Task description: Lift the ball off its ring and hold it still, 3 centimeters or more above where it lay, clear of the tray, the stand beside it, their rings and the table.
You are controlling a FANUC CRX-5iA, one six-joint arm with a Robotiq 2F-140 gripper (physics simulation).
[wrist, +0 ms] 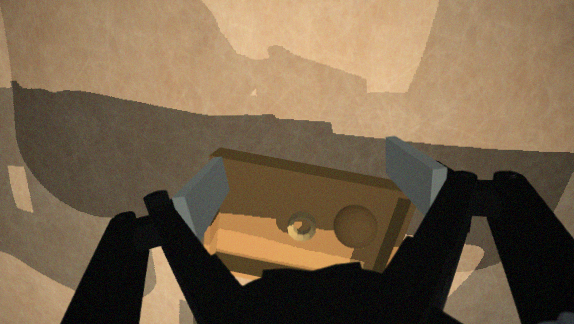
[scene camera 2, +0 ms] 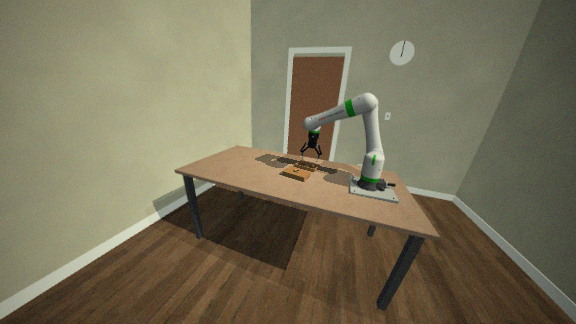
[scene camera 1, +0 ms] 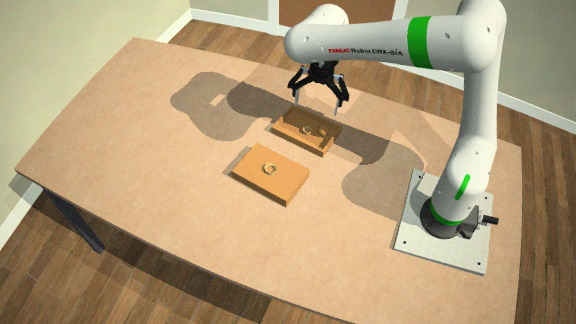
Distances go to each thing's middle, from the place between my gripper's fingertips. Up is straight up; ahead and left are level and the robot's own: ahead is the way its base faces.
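Scene:
You'd find the brown ball (wrist: pixel 355 226) 2 cm below my hand, 7 cm to the left of it and 4 cm behind it. There's a shallow wooden tray (scene camera 1: pixel 299 126) too, 3 cm below my hand, 8 cm to the left of it and 1 cm ahead of it. And the wooden stand (scene camera 1: pixel 278 178) is 2 cm below my hand, 29 cm to the left of it and 6 cm ahead of it. Going by their middles, the wooden stand is the farthest from my hand of the things named here.

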